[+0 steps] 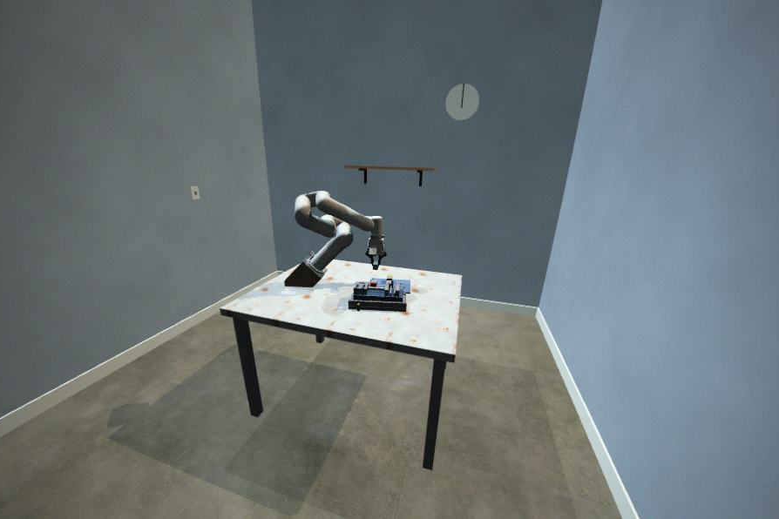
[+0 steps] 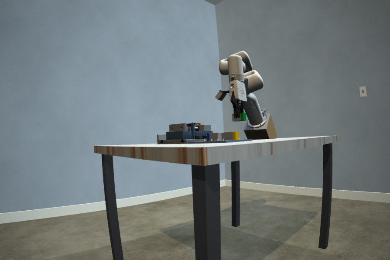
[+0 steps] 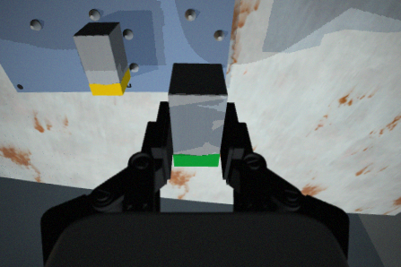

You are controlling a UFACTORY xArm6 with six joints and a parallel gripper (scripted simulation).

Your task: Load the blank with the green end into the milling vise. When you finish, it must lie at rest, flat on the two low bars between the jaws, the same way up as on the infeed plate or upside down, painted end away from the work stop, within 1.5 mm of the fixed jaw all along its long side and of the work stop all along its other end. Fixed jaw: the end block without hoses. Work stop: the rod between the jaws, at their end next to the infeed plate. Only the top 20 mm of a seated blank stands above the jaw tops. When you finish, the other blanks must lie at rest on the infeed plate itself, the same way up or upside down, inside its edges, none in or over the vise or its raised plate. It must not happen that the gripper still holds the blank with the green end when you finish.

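The yellow-ended blank is 8 cm ahead of my hand, 4 cm to the left of it and 11 cm below it. From my hand the other things lie so: red-ended blank: 4 cm ahead, 8 cm to the right, 11 cm below; then blue-ended blank: 12 cm ahead, 4 cm to the right, 11 cm below; then green-ended blank: 2 cm below.
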